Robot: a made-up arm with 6 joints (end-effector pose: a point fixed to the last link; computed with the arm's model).
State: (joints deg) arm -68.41 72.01 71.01 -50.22 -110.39 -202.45
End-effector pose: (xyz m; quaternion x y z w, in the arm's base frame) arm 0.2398 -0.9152 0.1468 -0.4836 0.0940 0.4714 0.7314
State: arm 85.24 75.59 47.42 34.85 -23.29 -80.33
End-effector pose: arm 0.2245 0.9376 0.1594 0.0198 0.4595 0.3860 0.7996
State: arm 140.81 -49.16 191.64 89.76 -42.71 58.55
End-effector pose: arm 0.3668 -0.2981 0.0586 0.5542 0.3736 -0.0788 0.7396
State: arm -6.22 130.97 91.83 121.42 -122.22 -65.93
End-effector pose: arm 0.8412 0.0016 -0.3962 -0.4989 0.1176 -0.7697 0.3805
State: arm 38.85 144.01 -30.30 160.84 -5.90 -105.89
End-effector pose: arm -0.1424 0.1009 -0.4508 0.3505 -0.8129 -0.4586 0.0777
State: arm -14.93 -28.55 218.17 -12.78 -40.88 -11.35
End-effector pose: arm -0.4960 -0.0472 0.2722 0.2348 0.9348 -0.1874 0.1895
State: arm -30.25 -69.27 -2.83 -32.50 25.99 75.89
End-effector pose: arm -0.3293 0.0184 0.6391 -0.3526 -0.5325 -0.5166 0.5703
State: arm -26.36 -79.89 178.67 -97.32 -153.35 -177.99
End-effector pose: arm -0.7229 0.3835 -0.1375 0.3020 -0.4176 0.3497 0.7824
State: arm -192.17 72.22 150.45 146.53 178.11 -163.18
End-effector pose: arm -0.5521 -0.0327 0.6938 0.7163 0.1913 -0.6155 0.2674
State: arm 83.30 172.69 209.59 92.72 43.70 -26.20
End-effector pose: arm 0.0245 0.2806 -0.0804 -0.1542 -0.7059 0.5563 0.4104
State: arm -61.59 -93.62 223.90 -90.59 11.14 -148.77
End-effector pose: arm -0.1908 0.3566 -0.3210 -0.5751 0.6427 0.0119 0.5060
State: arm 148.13 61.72 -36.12 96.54 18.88 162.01
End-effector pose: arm -0.5445 0.3147 -0.0289 -0.3837 0.7009 0.1525 0.5816
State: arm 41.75 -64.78 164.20 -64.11 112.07 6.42
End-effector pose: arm -0.6199 -0.6574 0.1657 -0.3614 0.0384 -0.1228 0.9235
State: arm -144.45 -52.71 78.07 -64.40 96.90 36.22
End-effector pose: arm 0.4387 0.4079 0.8643 0.5661 0.8019 -0.1303 0.1394
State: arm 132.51 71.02 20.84 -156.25 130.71 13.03
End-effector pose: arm -0.6213 0.4369 -0.0486 0.0091 -0.0317 -0.2556 0.9662
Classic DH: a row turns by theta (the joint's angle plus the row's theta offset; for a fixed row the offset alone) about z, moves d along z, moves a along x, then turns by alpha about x. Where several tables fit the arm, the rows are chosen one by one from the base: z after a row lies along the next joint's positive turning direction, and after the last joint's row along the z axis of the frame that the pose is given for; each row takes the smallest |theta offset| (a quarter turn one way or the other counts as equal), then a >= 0, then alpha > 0; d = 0 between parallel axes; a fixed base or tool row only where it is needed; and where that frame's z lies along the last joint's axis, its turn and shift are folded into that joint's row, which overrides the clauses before.
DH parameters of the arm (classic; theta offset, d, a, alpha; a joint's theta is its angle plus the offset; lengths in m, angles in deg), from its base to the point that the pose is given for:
joint 1: 0 0.1124 0 -90
joint 2: -90 0 0.576 180
joint 3: 0 0 0 -90
joint 4: 0 -0.3938 0 90
joint 5: 0 0.1778 0 -90
joint 6: 90 0 0 90
tool (fixed): -90 0 0 0

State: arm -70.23 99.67 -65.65 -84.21 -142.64 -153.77
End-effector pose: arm 0.0312 -0.1397 0.0870 0.4405 -0.2431 -0.1715 0.8470
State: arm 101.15 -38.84 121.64 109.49 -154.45 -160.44
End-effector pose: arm 0.0943 -0.7850 0.5347 -0.6843 -0.3386 0.5133 0.3919
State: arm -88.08 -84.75 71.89 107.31 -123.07 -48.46
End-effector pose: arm 0.0193 1.0036 0.1654 -0.3144 0.8176 0.4740 0.0901
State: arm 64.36 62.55 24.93 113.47 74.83 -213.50
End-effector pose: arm 0.3354 0.8624 0.2667 0.1534 0.9424 0.1296 0.2674
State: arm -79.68 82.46 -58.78 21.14 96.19 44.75
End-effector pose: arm -0.1087 -0.3289 -0.1086 -0.0190 0.3896 -0.3351 0.8576
